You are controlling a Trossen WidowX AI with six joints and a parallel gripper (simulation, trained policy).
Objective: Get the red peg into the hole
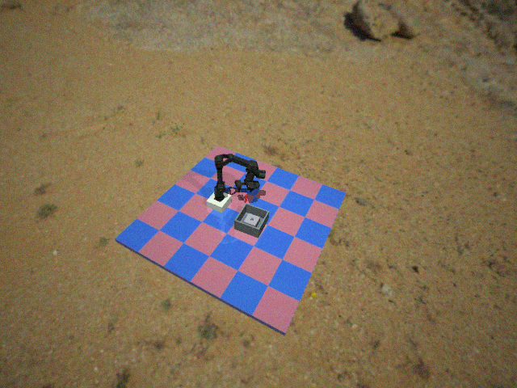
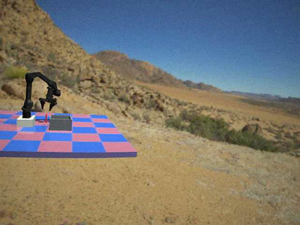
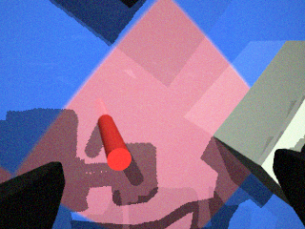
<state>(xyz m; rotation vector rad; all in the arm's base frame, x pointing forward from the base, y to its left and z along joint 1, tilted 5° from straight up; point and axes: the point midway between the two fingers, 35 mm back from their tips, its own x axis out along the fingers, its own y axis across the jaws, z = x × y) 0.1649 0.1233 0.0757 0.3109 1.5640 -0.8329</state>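
Now: gripper tip 90 mm above the red peg and 20 mm to the right of it. Also, from my gripper tip: plate (160 mm ahead, 140 mm to the right, 80 mm below); then grey box (160 mm ahead, 140 mm to the right, 100 mm below).
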